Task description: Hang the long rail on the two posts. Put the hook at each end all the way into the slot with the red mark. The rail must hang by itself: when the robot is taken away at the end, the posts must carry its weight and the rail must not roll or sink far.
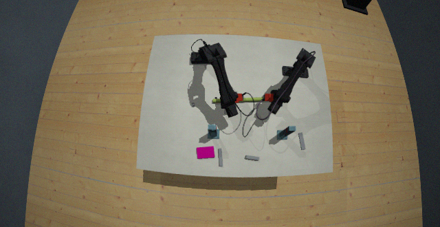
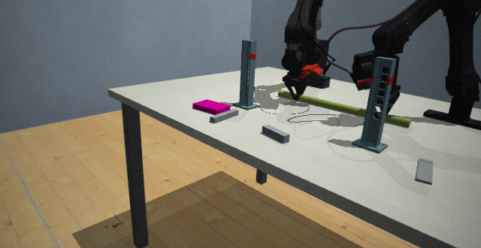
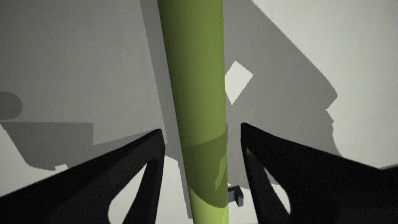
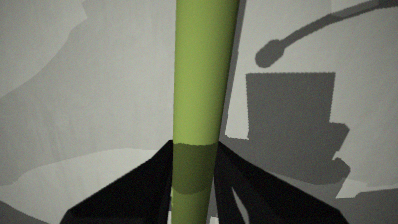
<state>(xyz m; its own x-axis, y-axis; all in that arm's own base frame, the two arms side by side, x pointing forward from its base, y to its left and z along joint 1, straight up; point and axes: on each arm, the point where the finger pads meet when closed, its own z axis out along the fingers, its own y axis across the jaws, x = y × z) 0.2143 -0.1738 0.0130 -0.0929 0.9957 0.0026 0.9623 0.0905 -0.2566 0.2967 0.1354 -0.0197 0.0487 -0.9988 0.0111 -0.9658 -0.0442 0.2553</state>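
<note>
Right now my right hand is 15 cm to the right of the green rail, 4 cm past it and 1 cm above it. From my right hand the other things lie so: magenta block 34 cm ahead, 8 cm to the right, 1 cm below.
My left gripper is now 150 mm to the left of the green rail, 10 mm short of it and 10 mm above it. From my left hand the other things lie so: magenta block (390 mm ahead, 380 mm to the right, 10 mm below).
</note>
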